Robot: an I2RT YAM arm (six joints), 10 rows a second.
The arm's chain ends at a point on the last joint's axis. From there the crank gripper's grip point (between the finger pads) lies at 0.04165 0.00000 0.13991 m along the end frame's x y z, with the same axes.
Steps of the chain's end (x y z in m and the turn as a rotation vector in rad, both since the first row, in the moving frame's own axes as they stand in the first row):
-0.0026 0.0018 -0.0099 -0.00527 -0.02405 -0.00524
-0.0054 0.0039 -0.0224 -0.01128 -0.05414 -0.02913
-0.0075 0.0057 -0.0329 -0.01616 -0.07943 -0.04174
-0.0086 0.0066 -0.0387 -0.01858 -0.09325 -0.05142
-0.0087 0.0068 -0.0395 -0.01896 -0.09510 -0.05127
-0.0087 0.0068 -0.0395 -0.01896 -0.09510 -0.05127
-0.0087 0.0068 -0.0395 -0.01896 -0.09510 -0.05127
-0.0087 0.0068 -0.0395 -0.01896 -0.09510 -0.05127
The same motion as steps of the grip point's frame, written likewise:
-0.0060 0.0023 -0.0089 -0.00527 -0.02405 -0.00524
-0.0130 0.0044 -0.0204 -0.01128 -0.05414 -0.02913
-0.0187 0.0065 -0.0300 -0.01616 -0.07943 -0.04174
-0.0218 0.0074 -0.0354 -0.01858 -0.09325 -0.05142
-0.0222 0.0077 -0.0362 -0.01896 -0.09510 -0.05127
-0.0222 0.0077 -0.0362 -0.01896 -0.09510 -0.05127
-0.0222 0.0077 -0.0362 -0.01896 -0.09510 -0.05127
-0.0222 0.0077 -0.0362 -0.01896 -0.09510 -0.05127

